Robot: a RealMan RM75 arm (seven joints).
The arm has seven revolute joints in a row. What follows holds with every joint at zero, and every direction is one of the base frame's. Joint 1 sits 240.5 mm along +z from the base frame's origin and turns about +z. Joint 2 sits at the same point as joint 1 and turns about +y. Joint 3 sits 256.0 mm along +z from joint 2 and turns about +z. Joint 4 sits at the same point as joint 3 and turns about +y. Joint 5 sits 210.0 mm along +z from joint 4 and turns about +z. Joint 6 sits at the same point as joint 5 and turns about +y. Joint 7 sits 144.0 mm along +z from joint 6 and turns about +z. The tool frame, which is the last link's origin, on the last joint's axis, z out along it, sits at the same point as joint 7; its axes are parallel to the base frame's.
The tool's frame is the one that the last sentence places.
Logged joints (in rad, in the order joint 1, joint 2, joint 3, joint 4, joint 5, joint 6, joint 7), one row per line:
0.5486 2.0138 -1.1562 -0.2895 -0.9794 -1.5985 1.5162
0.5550 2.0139 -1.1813 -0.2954 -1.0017 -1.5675 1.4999
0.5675 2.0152 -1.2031 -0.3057 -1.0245 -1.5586 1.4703
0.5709 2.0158 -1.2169 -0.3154 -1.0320 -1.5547 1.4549
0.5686 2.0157 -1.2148 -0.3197 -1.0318 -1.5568 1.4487
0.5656 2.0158 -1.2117 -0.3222 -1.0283 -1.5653 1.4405
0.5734 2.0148 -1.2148 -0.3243 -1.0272 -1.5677 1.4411
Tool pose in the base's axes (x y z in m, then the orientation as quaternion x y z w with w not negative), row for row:
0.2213 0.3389 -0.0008 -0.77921 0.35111 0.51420 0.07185
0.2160 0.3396 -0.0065 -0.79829 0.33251 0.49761 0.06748
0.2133 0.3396 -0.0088 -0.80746 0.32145 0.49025 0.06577
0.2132 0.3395 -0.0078 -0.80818 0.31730 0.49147 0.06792
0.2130 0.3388 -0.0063 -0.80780 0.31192 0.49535 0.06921
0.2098 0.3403 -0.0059 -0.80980 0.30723 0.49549 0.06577
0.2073 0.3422 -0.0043 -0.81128 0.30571 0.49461 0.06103
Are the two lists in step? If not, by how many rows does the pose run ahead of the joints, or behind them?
The pose runs 1 row ahead of the joints: the pose in row i belongs to the joints in row i + 1.
